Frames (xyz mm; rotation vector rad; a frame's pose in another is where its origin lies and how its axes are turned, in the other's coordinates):
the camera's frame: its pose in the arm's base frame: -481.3 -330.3 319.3 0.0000 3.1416 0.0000
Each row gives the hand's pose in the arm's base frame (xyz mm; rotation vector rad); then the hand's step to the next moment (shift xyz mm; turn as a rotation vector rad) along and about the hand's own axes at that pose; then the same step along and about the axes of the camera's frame.
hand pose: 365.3 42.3 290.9 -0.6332 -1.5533 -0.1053
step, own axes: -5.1 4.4 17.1 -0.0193 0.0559 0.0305
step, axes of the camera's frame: 13.5 9.5 8.0 0.0031 0.0540 0.0388
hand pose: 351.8 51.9 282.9 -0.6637 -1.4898 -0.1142
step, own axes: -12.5 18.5 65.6 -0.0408 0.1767 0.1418
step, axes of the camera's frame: 50.5 42.1 21.9 0.0473 0.1986 0.1063
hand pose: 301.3 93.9 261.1 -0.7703 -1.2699 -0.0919
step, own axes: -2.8 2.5 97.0 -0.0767 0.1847 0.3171
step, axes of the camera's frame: 79.4 55.6 -4.7 0.1994 0.2912 0.1265
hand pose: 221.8 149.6 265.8 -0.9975 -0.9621 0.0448
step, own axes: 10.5 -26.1 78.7 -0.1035 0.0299 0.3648
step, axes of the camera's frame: 58.6 43.8 -40.4 0.3072 0.2231 0.0232
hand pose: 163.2 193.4 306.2 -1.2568 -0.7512 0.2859
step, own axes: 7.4 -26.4 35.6 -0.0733 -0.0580 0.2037
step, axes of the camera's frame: 23.0 22.8 -31.1 0.1978 0.0922 -0.0509
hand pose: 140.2 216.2 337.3 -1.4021 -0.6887 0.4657
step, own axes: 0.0 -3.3 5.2 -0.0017 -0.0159 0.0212
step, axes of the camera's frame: 3.9 3.4 -3.4 0.0173 0.0123 -0.0160
